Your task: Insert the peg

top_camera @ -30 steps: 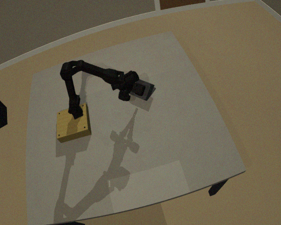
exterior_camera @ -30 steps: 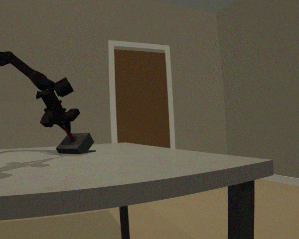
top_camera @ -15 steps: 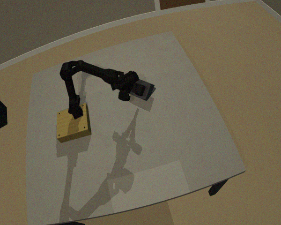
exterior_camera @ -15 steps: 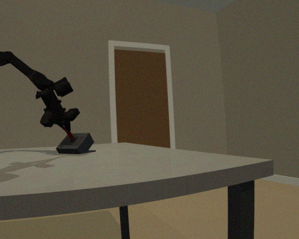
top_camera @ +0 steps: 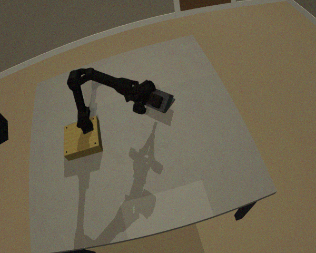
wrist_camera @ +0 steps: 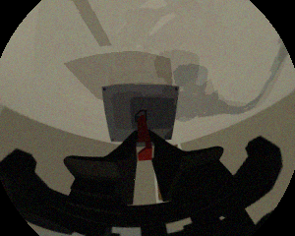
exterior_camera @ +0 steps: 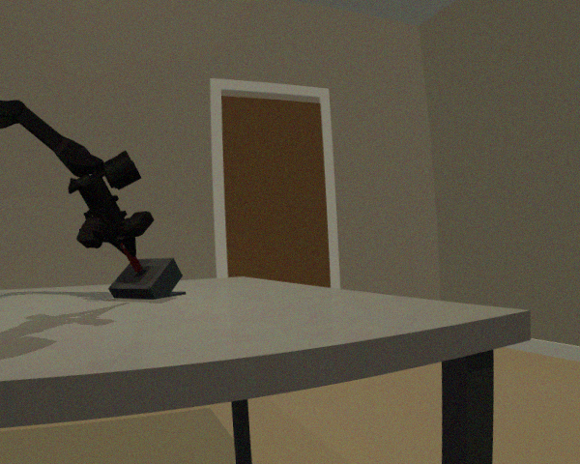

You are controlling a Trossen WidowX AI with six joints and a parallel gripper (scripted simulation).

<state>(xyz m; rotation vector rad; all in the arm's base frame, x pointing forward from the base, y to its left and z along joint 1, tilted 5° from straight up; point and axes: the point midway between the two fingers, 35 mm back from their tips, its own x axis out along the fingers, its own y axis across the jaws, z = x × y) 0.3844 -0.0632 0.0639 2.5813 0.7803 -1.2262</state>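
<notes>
My gripper tip is now 40 mm short of the sloped panel, 20 mm to the right of it and 60 mm above it. The rest, counted from my gripper tip: peg (10 mm behind, 10 mm to the right, 10 mm above).
</notes>
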